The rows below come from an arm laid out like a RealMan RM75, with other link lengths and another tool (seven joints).
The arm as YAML. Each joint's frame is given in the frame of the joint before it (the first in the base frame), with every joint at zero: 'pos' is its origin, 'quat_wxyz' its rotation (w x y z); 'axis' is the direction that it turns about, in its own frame. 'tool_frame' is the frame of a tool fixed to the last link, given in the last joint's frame.
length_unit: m
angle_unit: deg
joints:
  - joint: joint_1
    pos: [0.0, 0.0, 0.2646]
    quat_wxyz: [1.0, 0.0, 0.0, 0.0]
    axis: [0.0, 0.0, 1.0]
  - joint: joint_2
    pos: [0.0, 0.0, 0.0]
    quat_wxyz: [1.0, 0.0, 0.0, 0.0]
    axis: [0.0, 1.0, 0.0]
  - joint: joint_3
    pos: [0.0, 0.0, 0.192]
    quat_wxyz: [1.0, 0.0, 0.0, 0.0]
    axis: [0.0, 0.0, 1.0]
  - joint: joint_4
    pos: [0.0, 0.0, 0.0]
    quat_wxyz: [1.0, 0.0, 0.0, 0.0]
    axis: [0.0, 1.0, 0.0]
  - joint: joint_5
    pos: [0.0, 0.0, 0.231]
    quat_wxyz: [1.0, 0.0, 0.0, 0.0]
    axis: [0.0, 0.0, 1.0]
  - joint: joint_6
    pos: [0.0, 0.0, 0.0]
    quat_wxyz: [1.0, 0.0, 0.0, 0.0]
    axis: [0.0, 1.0, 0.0]
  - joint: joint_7
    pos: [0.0, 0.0, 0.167]
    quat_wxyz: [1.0, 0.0, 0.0, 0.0]
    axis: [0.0, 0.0, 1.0]
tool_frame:
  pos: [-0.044, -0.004, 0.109]
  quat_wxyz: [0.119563, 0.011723, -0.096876, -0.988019]
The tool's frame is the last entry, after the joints.
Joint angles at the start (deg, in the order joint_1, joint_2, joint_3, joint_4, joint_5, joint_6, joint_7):
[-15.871 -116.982 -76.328 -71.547 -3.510 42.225 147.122]
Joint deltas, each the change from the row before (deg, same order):
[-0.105 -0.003 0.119 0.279 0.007 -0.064 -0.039]
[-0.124 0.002 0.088 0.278 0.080 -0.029 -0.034]
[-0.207 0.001 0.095 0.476 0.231 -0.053 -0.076]
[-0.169 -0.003 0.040 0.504 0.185 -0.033 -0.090]
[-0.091 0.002 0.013 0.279 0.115 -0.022 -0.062]
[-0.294 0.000 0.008 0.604 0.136 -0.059 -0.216]
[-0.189 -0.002 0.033 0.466 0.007 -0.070 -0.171]
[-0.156 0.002 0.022 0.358 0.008 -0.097 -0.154]
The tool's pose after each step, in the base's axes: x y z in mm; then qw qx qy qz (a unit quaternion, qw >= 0). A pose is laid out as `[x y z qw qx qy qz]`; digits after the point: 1 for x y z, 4 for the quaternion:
[-319.0 405.6 -70.5 0.0237 0.4748 -0.7822 -0.4028]
[-319.9 405.2 -71.0 0.0255 0.4745 -0.7825 -0.4025]
[-321.8 404.8 -71.4 0.0288 0.4737 -0.7826 -0.4027]
[-324.2 404.0 -71.7 0.0321 0.4741 -0.7822 -0.4030]
[-325.6 403.6 -71.7 0.0339 0.4743 -0.7819 -0.4032]
[-327.6 403.3 -72.2 0.0363 0.4752 -0.7811 -0.4035]
[-329.2 402.7 -73.0 0.0377 0.4766 -0.7803 -0.4032]
[-330.1 402.5 -73.5 0.0383 0.4775 -0.7798 -0.4031]

